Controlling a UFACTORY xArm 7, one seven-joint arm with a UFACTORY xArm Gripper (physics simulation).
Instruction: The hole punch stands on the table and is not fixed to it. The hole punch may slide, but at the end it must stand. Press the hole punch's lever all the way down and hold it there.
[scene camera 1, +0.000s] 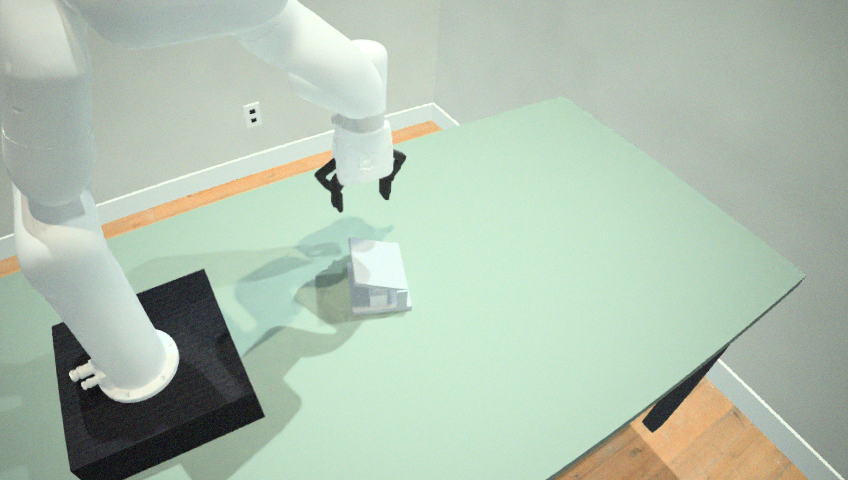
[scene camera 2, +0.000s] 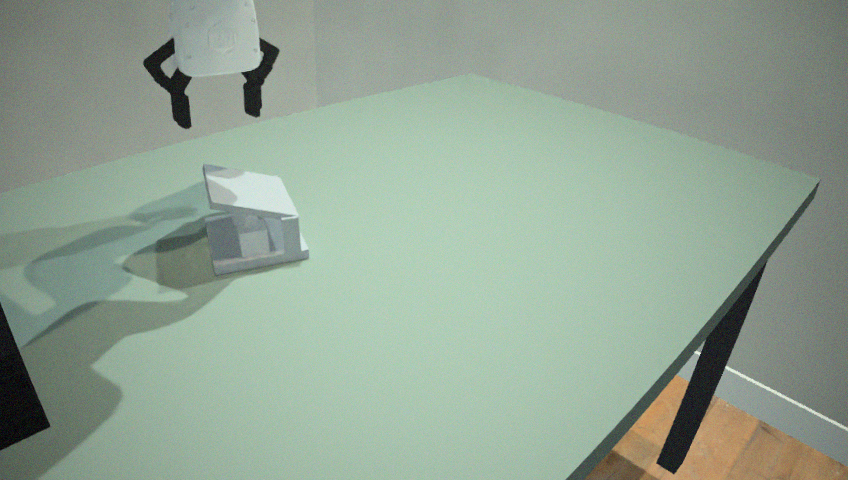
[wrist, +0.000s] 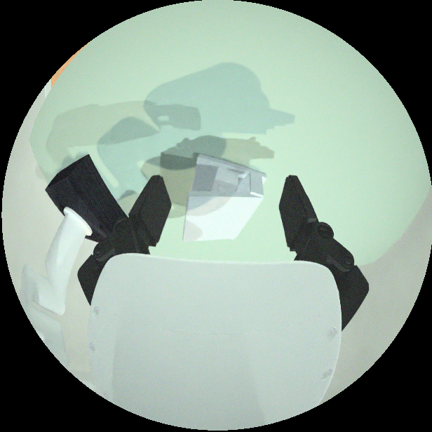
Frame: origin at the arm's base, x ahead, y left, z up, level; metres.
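Where they show: gripper, fingertip midpoint: (scene camera 1: 361, 202) (scene camera 2: 219, 120); arm's base, link origin: (scene camera 1: 138, 365).
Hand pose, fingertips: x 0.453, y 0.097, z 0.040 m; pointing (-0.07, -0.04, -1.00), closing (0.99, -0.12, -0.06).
Note:
Each offset is from my fingertips to the centre of the thing. Level surfaces: height alone.
A light grey hole punch @[dz -0.076, dx -0.031, dy -0.104 m] (scene camera 1: 380, 300) (scene camera 2: 254, 245) (wrist: 227, 181) stands upright on the green table. Its white, plate-like lever @[dz -0.053, dx -0.031, dy -0.104 m] (scene camera 1: 377, 264) (scene camera 2: 252, 193) (wrist: 220, 217) is raised and slopes, with a gap above the base. The lever's high end points toward the far table edge in the scene views. My gripper (scene camera 1: 364, 205) (scene camera 2: 218, 121) (wrist: 223, 188) is open and empty. It hangs above the table, higher than the lever and touching nothing. In the wrist view the hole punch shows between the two fingers, below them.
The green table @[dz -0.118 m] (scene camera 1: 535, 267) (scene camera 2: 476, 267) (wrist: 345, 150) carries the black base block (scene camera 1: 196, 309) (scene camera 2: 14, 386) (wrist: 90, 195) of my arm, to the left of the hole punch in scene camera 1. Shadows of the arm fall around the hole punch. A grey wall stands behind the table.

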